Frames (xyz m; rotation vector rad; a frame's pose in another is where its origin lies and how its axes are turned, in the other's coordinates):
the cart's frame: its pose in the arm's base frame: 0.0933 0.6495 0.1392 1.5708 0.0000 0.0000
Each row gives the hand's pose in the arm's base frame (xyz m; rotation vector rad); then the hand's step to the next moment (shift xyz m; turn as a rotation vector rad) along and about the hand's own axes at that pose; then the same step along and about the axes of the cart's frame.
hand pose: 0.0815 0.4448 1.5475 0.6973 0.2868 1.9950
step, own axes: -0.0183 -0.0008 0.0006 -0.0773 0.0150 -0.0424
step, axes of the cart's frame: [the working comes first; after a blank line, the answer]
step, axes of the arm's base frame: 0.0077 -0.0154 -0.0064 -0.0070 -0.0704 -0.0547

0.0077 -0.0064 0.0154 -0.0070 -0.0547 0.0704
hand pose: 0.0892 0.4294 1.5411 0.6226 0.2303 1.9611
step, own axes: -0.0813 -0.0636 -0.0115 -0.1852 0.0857 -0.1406
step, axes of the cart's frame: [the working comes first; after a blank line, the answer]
step, axes of the arm's base frame: 0.0718 -0.0411 -0.0628 -0.0760 -0.1874 -0.1432

0.0718 -0.0628 0.0411 -0.0760 -0.1432 0.1874
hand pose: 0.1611 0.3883 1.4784 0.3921 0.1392 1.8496
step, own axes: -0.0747 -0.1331 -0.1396 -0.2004 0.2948 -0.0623
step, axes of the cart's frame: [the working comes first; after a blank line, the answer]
step, axes of the arm's base frame: 0.0932 -0.0148 -0.1841 -0.2349 -0.2750 -0.0121

0.0932 -0.1841 0.0148 -0.2349 -0.0121 0.2750
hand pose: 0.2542 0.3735 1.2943 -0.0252 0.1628 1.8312
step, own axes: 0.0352 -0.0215 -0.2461 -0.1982 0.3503 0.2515
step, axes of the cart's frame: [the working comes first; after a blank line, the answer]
step, axes of the arm's base frame: -0.0054 0.0085 -0.2493 -0.2675 -0.2479 0.3037

-0.0054 -0.2493 -0.0085 -0.2675 0.3037 0.2479
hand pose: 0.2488 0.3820 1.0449 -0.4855 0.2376 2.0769
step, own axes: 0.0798 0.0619 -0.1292 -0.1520 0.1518 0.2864
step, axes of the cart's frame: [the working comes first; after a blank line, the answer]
step, axes of the arm's base frame: -0.0581 -0.0167 -0.1524 -0.1287 -0.0955 0.3202

-0.0581 -0.1524 0.0167 -0.1287 0.3202 0.0955
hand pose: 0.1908 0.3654 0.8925 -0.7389 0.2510 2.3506
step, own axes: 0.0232 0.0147 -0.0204 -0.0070 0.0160 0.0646
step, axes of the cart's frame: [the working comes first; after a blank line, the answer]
step, axes of the arm's base frame: -0.0149 -0.0062 -0.0301 -0.0345 0.0070 0.0569

-0.0149 -0.0301 0.0062 -0.0345 0.0569 -0.0070
